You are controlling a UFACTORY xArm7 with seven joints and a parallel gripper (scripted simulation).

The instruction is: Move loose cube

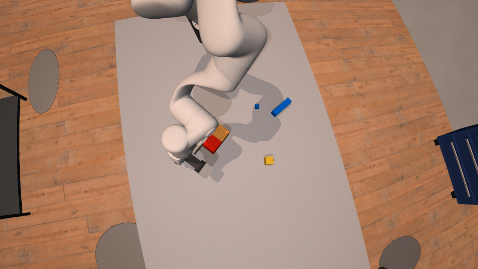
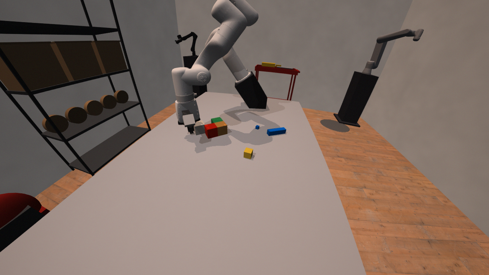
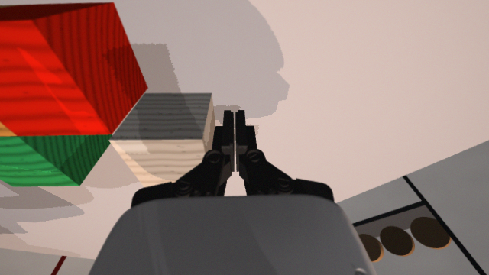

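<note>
The red cube lies 100 mm to the left of my hand and 20 mm behind it. Round my hand: orange cube 140 mm to the left, 60 mm behind; then white cube 30 mm to the left, 30 mm behind; then green cube 100 mm to the left, 100 mm behind.
</note>
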